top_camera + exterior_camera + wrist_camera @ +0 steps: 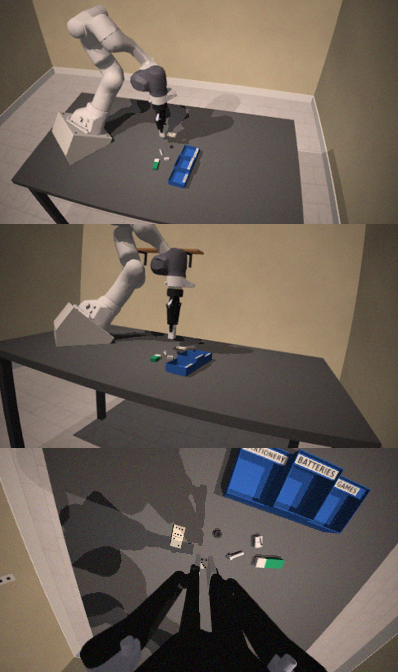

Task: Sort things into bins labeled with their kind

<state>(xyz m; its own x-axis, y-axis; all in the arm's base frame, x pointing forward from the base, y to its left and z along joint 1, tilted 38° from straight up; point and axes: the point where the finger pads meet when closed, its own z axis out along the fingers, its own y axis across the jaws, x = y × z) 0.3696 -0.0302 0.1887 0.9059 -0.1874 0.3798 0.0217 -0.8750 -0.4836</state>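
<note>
My hand is 3 cm above the white die. From my hand the other things lie so: white bolt (1 cm ahead, 8 cm to the right, 9 cm below); white domino (3 cm ahead, 7 cm to the left, 9 cm below); dark round thing (5 cm ahead, 3 cm to the right, 9 cm below).
</note>
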